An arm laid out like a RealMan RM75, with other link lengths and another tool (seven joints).
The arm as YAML. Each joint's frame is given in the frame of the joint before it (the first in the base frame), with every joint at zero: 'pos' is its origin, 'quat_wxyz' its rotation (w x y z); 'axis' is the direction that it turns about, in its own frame. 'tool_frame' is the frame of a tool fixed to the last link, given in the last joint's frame.
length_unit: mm
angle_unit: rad
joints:
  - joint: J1
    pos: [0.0, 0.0, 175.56]
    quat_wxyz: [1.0, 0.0, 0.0, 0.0]
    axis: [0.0, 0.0, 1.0]
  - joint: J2
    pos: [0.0, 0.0, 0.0]
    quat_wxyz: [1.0, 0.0, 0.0, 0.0]
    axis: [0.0, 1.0, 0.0]
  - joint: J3
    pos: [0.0, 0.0, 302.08]
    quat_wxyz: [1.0, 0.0, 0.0, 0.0]
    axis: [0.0, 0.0, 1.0]
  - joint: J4
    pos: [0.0, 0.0, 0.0]
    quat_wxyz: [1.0, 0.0, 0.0, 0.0]
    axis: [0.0, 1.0, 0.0]
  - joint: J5
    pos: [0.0, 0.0, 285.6]
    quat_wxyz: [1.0, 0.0, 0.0, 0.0]
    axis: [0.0, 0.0, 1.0]
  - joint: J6
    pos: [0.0, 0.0, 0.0]
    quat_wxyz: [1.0, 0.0, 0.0, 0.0]
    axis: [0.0, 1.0, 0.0]
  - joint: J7
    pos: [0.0, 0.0, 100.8]
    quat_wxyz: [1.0, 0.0, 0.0, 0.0]
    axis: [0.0, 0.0, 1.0]
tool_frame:
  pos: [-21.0, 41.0, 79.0]
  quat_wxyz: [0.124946, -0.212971, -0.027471, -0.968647]
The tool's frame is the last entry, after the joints.
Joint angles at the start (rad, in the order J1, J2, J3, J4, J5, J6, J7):
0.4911, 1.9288, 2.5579, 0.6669, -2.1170, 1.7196, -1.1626
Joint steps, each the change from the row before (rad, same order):
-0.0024, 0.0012, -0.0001, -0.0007, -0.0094, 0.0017, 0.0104
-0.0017, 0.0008, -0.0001, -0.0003, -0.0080, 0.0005, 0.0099
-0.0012, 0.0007, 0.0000, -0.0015, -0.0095, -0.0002, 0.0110
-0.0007, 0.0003, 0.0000, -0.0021, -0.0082, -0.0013, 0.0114
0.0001, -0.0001, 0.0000, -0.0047, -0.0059, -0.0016, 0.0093
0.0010, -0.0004, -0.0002, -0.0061, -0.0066, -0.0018, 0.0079
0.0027, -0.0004, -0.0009, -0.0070, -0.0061, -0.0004, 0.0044
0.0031, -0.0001, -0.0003, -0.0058, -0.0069, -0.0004, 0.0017
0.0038, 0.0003, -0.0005, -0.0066, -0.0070, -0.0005, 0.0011
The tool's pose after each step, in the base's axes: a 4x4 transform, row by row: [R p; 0 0 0 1], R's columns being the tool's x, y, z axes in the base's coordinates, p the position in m. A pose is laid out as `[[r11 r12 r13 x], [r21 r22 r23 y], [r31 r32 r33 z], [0 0 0 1]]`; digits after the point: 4 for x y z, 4 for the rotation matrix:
[[-0.2984 0.9339 -0.1969 0.3368], [0.9540 0.2859 -0.0901 0.3950], [-0.0278 -0.2147 -0.9763 -0.0197], [0 0 0 1]]
[[-0.2867 0.9377 -0.1964 0.3383], [0.9573 0.2725 -0.0966 0.3941], [-0.0371 -0.2158 -0.9757 -0.0208], [0 0 0 1]]
[[-0.2733 0.9418 -0.1959 0.3399], [0.9607 0.2571 -0.1041 0.3932], [-0.0477 -0.2166 -0.9751 -0.0223], [0 0 0 1]]
[[-0.2594 0.9457 -0.1959 0.3414], [0.9641 0.2417 -0.1101 0.3928], [-0.0568 -0.2174 -0.9744 -0.0236], [0 0 0 1]]
[[-0.2473 0.9485 -0.1979 0.3427], [0.9668 0.2280 -0.1154 0.3926], [-0.0643 -0.2198 -0.9734 -0.0250], [0 0 0 1]]
[[-0.2363 0.9510 -0.1993 0.3438], [0.9689 0.2153 -0.1216 0.3924], [-0.0727 -0.2218 -0.9724 -0.0267], [0 0 0 1]]
[[-0.2306 0.9522 -0.2004 0.3440], [0.9696 0.2076 -0.1296 0.3923], [-0.0818 -0.2242 -0.9711 -0.0287], [0 0 0 1]]
[[-0.2278 0.9530 -0.1996 0.3441], [0.9695 0.2031 -0.1370 0.3924], [-0.0900 -0.2247 -0.9703 -0.0306], [0 0 0 1]]
[[-0.2259 0.9536 -0.1991 0.3439], [0.9691 0.1993 -0.1452 0.3925], [-0.0988 -0.2257 -0.9692 -0.0329], [0 0 0 1]]

